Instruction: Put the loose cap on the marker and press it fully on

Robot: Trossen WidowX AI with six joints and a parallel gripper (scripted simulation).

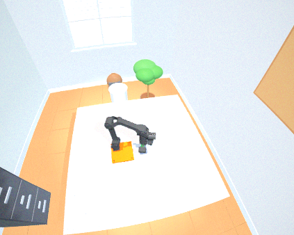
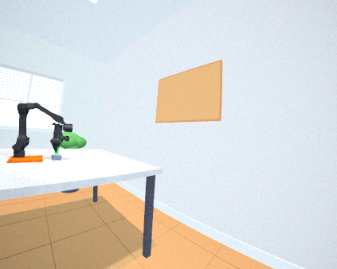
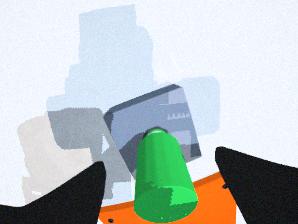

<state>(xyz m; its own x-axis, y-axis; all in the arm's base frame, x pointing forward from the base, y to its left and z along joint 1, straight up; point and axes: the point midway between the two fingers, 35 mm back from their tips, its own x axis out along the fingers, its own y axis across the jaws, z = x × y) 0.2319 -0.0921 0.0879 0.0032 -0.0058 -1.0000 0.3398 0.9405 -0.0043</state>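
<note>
The green cap is 1 cm above my gripper tip. The rest, counted from my gripper tip: holder block 5 cm below.
</note>
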